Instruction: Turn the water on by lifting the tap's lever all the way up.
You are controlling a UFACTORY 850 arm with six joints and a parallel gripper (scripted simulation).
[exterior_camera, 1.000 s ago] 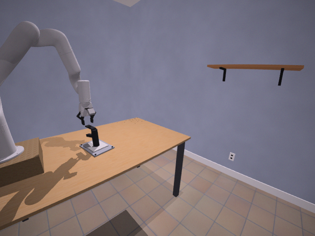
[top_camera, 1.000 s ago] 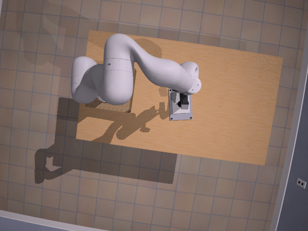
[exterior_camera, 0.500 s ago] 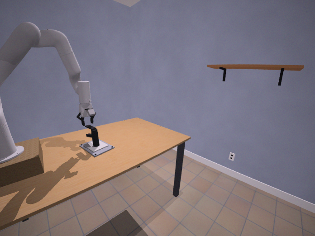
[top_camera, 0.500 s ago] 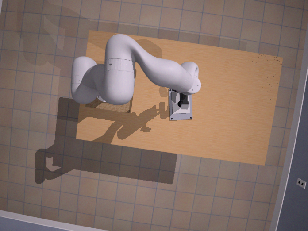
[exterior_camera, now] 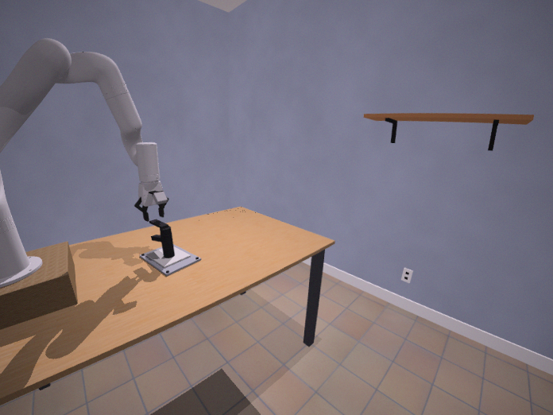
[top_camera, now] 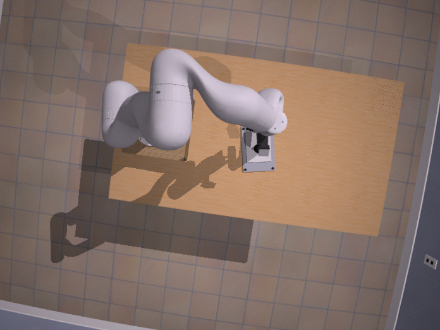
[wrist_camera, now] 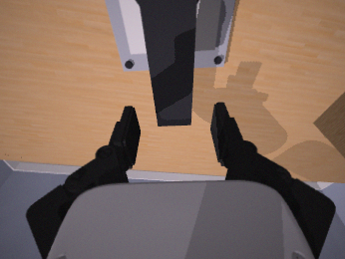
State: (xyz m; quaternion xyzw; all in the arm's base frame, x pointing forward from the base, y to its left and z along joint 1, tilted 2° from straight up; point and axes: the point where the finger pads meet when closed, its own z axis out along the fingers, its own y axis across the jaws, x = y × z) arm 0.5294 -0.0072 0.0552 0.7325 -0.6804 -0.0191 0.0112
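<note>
My hand is 6 cm to the left of the tap lever, 4 cm above it and 1 cm short of it.
</note>
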